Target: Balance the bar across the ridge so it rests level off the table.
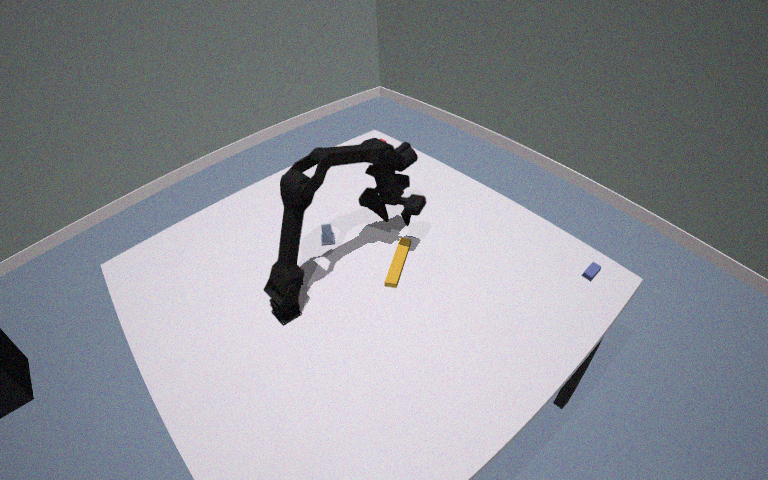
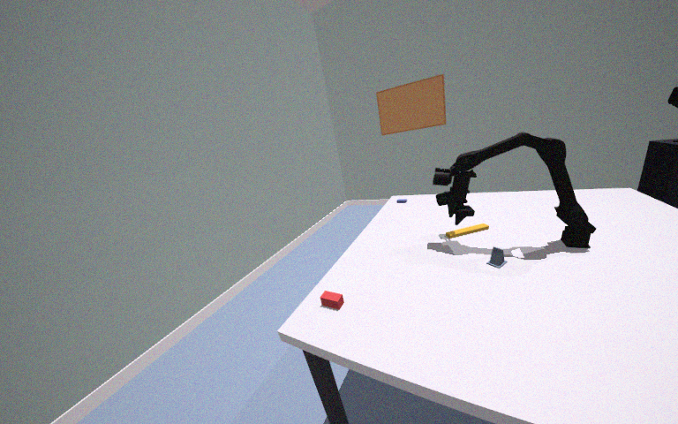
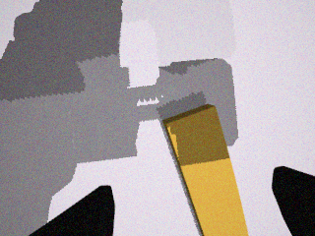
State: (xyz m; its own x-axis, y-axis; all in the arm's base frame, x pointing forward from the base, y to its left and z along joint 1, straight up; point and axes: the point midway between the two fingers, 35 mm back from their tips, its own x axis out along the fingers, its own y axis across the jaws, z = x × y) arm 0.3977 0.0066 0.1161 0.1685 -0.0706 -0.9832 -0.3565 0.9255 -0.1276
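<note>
Now: the yellow bar 7 cm below my gripper tip, 6 cm to the right of it and 6 cm behind it. The rest, counted from my gripper tip: small red block 50 cm to the left, 34 cm ahead, 7 cm below; then small blue block 50 cm to the right, 34 cm ahead, 7 cm below.
</note>
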